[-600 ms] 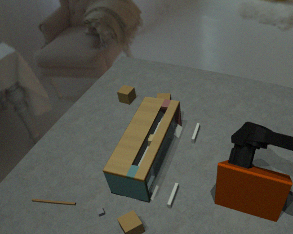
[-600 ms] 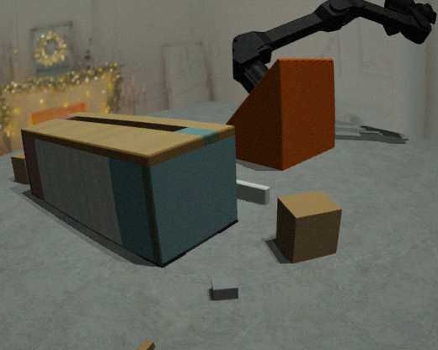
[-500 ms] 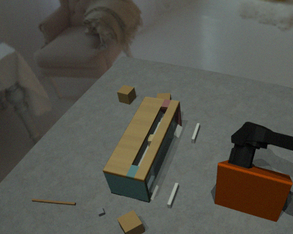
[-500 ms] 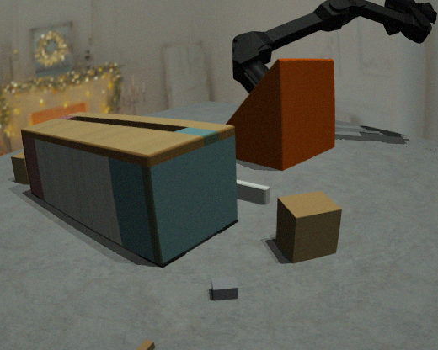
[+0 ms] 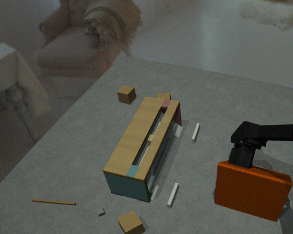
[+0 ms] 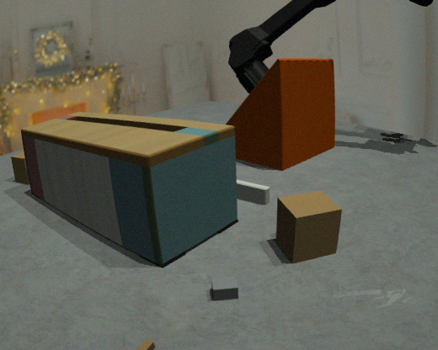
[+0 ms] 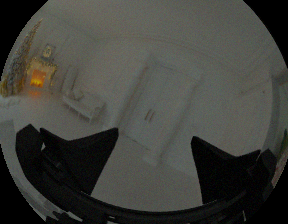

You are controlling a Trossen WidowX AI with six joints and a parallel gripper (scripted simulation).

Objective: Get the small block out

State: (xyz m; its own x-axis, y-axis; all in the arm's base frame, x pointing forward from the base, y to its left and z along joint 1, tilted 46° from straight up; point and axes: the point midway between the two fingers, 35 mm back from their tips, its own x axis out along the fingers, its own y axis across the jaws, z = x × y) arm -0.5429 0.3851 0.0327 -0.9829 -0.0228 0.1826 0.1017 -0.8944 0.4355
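The box is 860 mm ahead of my gripper tip, 250 mm to the right of it and 430 mm below it. Round my gripper tip: thin wooden stick: 1090 mm ahead, 110 mm to the left, 490 mm below; then tan block: 880 mm ahead, 260 mm to the right, 410 mm below; then grey piece: 910 mm ahead, 40 mm to the left, 490 mm below.
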